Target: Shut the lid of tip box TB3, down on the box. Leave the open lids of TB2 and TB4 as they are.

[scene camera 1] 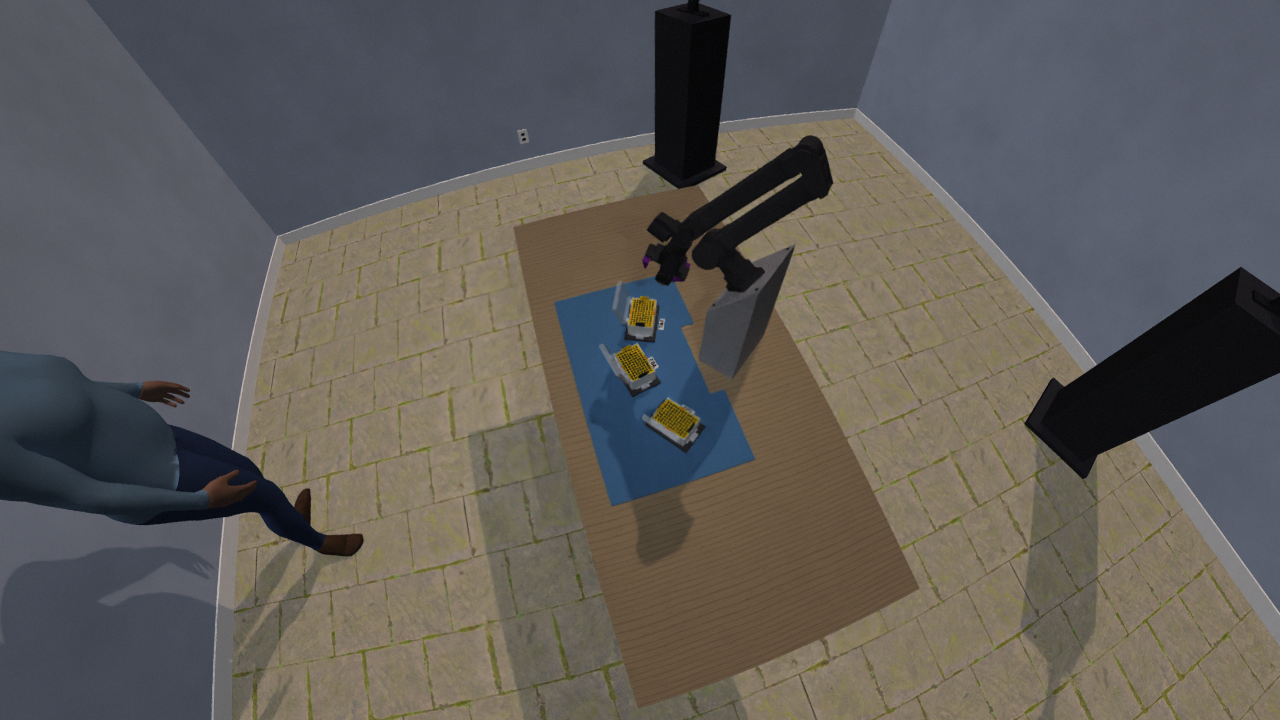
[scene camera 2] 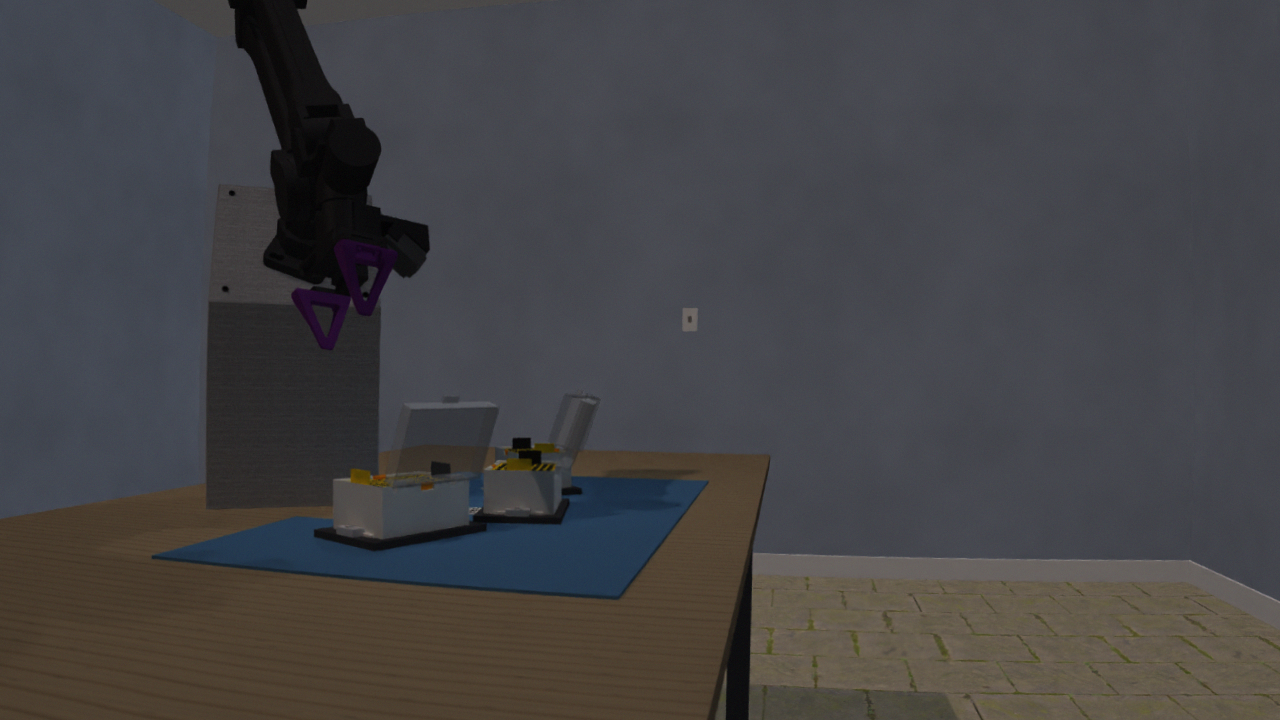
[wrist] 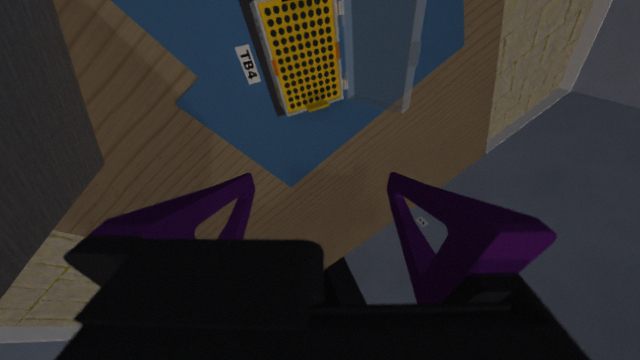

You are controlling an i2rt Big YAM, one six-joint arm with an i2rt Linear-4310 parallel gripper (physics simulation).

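Places are measured from the arm's base along level axes (x back, y left, z down), in millimetres.
Pixels of known places: gripper, between the fingertips: point(scene camera 2: 345, 332) point(wrist: 320, 180); arm's base, origin of its link: point(scene camera 1: 746, 281) point(scene camera 2: 308, 247).
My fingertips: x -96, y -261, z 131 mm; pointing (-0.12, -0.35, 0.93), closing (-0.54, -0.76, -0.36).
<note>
Ahead of a thing's pixels: the offset from my fingertips to its top centre. "*": to the spot under its first point. Level surfaces: height alone.
Three white tip boxes with yellow racks form a row. TB4 {dx -65, dy -9, dz +144 mm} point(scene camera 1: 641, 313) point(scene camera 2: 425, 508) point(wrist: 305, 57) is labelled in the wrist view; its clear lid {dx -111, dy -56, dz +65 mm} point(scene camera 1: 617, 296) point(scene camera 2: 447, 437) point(wrist: 381, 50) stands open. TB3 is one of the other two, the middle box {dx -194, dy +133, dz +153 mm} point(scene camera 1: 634, 362) point(scene camera 2: 520, 489) or the far box {dx -229, dy +360, dz +144 mm} point(scene camera 1: 675, 419); their labels are too small to read. The middle box's lid {* dx -282, dy +102, dz +75 mm} point(scene camera 1: 607, 355) stands open; a pale lid edge {* dx -307, dy +372, dz +65 mm} point(scene camera 1: 658, 424) shows beside the far box. A tilted lid {* dx -261, dy +61, dz +106 mm} point(scene camera 2: 574, 428) rises near both; its owner is unclear. My gripper point(scene camera 1: 666, 268) point(scene camera 2: 346, 331) point(wrist: 320, 180) is open, empty and high, beyond TB4's end of the row.
The boxes stand on a blue mat {dz +219 mm} point(scene camera 1: 626, 479) point(scene camera 2: 572, 573) on a wooden table {dz +222 mm} point(scene camera 1: 760, 555) point(scene camera 2: 358, 644). A grey mounting block point(scene camera 1: 738, 326) point(scene camera 2: 290, 402) stands beside the mat. Black pillars point(scene camera 1: 689, 89) point(scene camera 1: 1163, 376) stand off the table. A person point(scene camera 1: 80, 429) is at the left.
</note>
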